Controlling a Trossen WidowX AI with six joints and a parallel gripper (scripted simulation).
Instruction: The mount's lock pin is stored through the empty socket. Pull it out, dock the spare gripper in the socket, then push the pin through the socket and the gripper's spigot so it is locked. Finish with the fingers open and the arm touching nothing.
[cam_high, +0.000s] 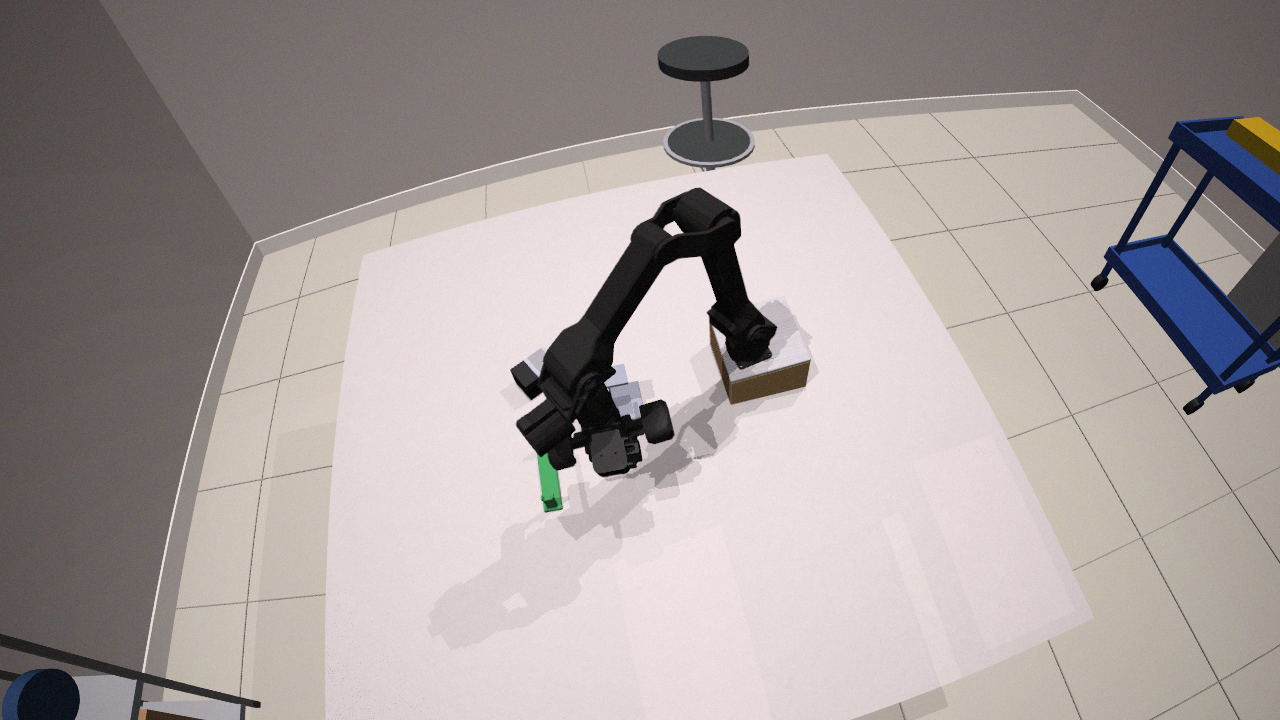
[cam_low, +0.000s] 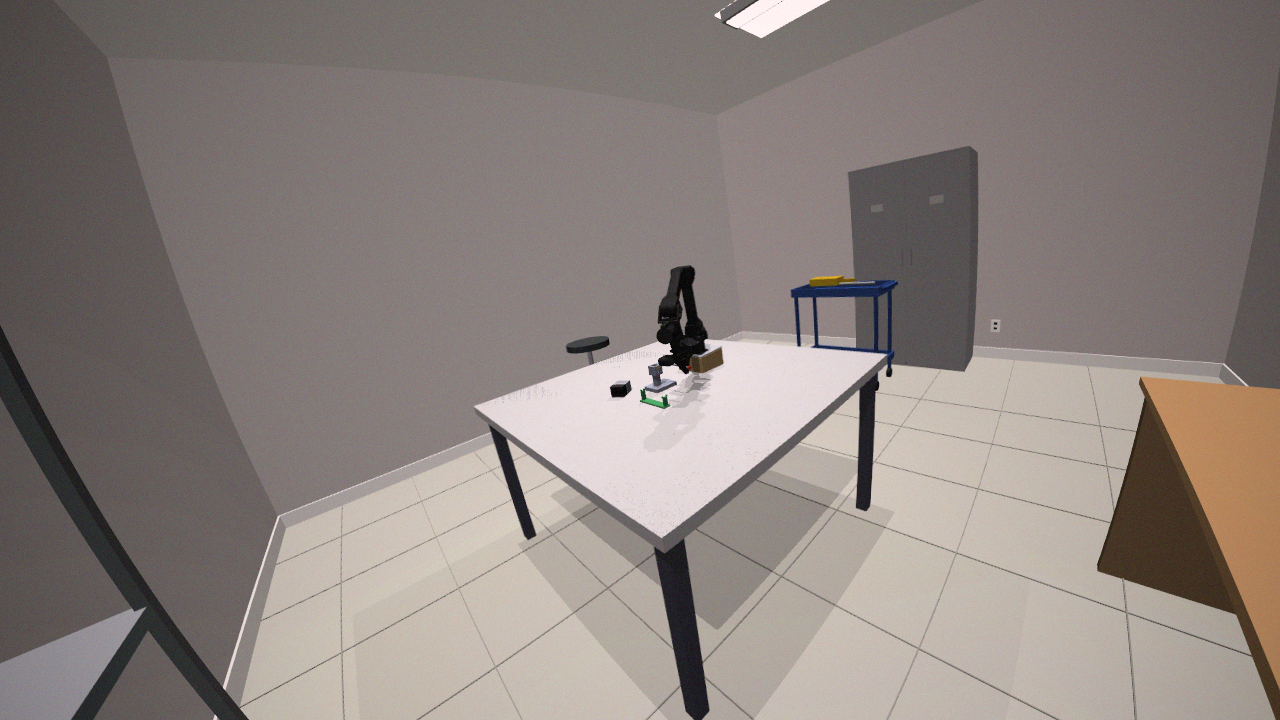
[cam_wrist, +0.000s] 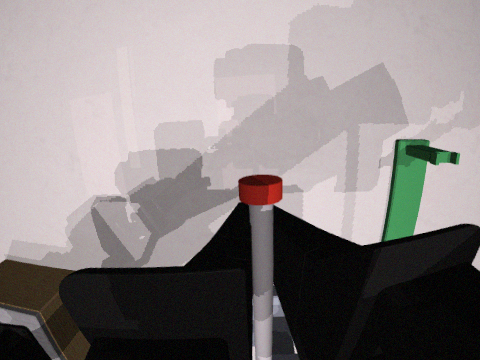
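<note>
My gripper tip is now 130 mm short of the green pin rest, 70 mm to the left of it and 60 mm above it. The rest, counted from my gripper tip: spare gripper 80 mm ahead, 280 mm to the right, 60 mm below; grey mount 10 mm behind, 160 mm to the right, 30 mm below.
</note>
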